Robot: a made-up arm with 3 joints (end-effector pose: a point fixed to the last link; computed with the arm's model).
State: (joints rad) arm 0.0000 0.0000 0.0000
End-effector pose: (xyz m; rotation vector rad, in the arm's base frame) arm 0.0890 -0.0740 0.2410 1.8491 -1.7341 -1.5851
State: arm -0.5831 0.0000 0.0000
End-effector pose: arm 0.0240 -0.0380 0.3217 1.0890 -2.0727 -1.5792
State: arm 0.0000 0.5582 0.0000
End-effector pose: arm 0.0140 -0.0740 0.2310 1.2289 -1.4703 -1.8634
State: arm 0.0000 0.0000 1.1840
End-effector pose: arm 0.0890 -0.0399 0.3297 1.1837 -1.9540 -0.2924
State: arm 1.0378 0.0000 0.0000
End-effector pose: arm 0.2570 -0.0181 0.1739 -2.6825 0.6203 1.1357
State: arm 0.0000 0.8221 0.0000
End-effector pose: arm -0.0208 -0.0740 0.2410 0.9397 -1.3264 -1.9399
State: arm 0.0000 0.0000 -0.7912
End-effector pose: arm 0.0890 -0.0359 0.1876 -1.7021 0.9387 2.0218
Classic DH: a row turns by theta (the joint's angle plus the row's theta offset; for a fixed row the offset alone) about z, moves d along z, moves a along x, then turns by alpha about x. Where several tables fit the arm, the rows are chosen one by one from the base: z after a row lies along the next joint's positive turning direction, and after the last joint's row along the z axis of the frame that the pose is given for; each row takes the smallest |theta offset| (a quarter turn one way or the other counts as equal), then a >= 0, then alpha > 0; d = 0 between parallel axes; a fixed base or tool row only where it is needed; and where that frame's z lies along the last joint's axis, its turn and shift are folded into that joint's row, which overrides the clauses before.
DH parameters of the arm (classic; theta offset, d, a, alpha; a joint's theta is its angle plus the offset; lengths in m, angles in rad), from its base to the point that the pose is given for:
base (fixed): 0.6458 0.2809 0.1872 0.8715
joint 1: -0.8639 0.0036 -0.144 -2.2283
joint 2: 0.9497 -0.1015 0.107 -1.5708
joint 3: 0.6924 0.0019 0.0676 0.7381
tool (fixed): 0.3455 -0.0769 0 0

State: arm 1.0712 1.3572 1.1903
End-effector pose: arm 0.1659 -0.0633 0.1709 1.5383 -0.8285 -0.1243
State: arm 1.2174 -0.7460 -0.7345
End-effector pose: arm 0.2939 0.0458 0.2847 -2.1825 -0.7337 0.6154
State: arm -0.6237 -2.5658 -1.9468
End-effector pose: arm 0.1854 0.1432 0.5551 2.9057 0.9379 -0.1830
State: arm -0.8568 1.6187 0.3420
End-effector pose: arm -0.0601 0.0982 0.4779 -0.7156 -0.7622 -1.9277
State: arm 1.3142 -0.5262 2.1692
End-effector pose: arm 0.1546 -0.0146 0.2765 -1.2370 2.3902 -0.5715
